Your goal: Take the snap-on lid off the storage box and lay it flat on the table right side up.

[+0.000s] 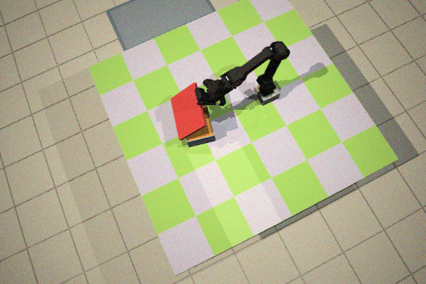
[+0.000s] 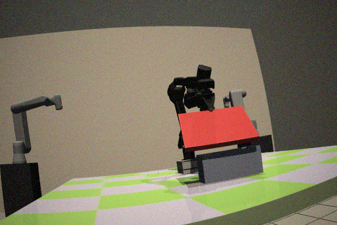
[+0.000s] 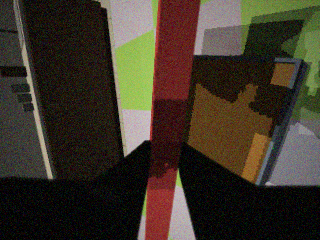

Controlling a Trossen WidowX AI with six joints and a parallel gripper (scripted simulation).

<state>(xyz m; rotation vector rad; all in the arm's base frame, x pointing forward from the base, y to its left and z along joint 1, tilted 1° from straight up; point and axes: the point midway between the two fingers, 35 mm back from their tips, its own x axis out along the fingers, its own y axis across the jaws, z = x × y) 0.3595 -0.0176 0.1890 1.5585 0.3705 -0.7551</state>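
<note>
Now: the red lid 60 mm ahead of my gripper tip, 20 mm to the right of it and 50 mm below it. Also, from my gripper tip: grey storage box (40 mm ahead, 20 mm to the left, 190 mm below).
</note>
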